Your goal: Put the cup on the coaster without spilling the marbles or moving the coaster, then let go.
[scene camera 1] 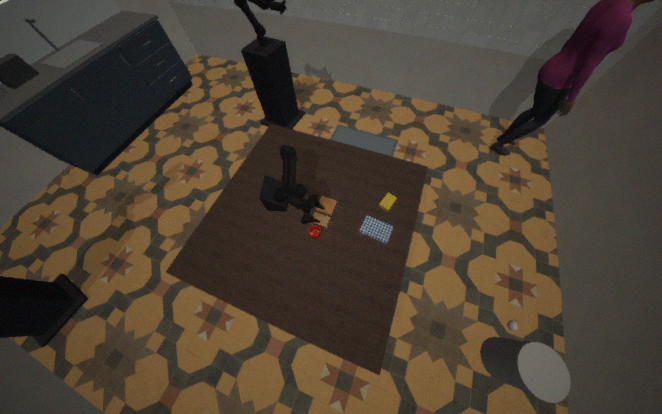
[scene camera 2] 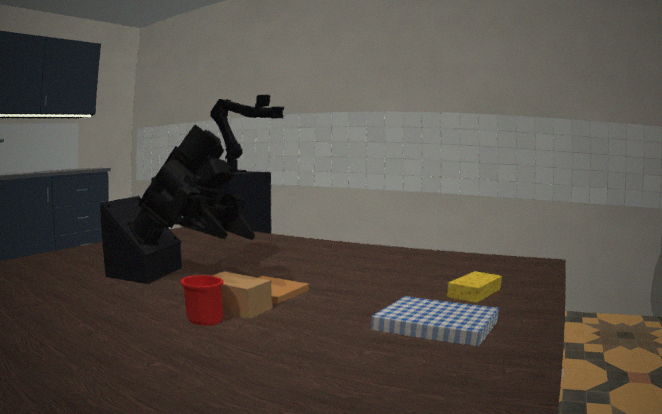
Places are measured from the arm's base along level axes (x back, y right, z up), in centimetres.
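Where they show: gripper, fingertip midpoint: (scene camera 1: pixel 322 215) (scene camera 2: pixel 240 237); arm's base, origin of the base link: (scene camera 1: pixel 278 197) (scene camera 2: pixel 142 234).
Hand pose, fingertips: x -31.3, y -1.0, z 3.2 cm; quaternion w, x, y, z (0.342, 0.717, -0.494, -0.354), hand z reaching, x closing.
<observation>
Each offset is from my fingertips to the top centre of the thing. "*": to the spot under its first point.
A red cup {dx +0.9, dy +8.5, dz -6.1 cm} (scene camera 1: pixel 314 231) (scene camera 2: pixel 202 302) stands upright on the dark table. Small coloured spots show inside it from above; single marbles are too small to tell. A thin, flat orange-brown square {* dx +4.0, dy -13.7, dz -11.6 cm} (scene camera 1: pixel 328 203) (scene camera 2: pixel 289 288), which looks like the coaster, lies on the table behind a light wooden block {dx +1.9, dy -0.1, dz -7.7 cm} (scene camera 1: pixel 323 219) (scene camera 2: pixel 246 295). The block stands between cup and coaster, close beside the cup. My gripper (scene camera 1: pixel 319 213) (scene camera 2: pixel 239 236) is open and empty. It hangs above the table, apart from the cup, with its fingers angled down, and in the scene camera 1 view overlaps the coaster and block.
A yellow sponge {dx -29.7, dy -32.8, dz -9.9 cm} (scene camera 1: pixel 387 201) (scene camera 2: pixel 474 286) and a blue-and-white checkered cloth slab {dx -30.6, dy -11.9, dz -10.4 cm} (scene camera 1: pixel 376 229) (scene camera 2: pixel 435 320) lie towards the table's right side. My arm's black base (scene camera 1: pixel 273 194) (scene camera 2: pixel 142 260) stands at the left. Another arm stands on a black pedestal (scene camera 1: pixel 272 80) beyond the table.
</observation>
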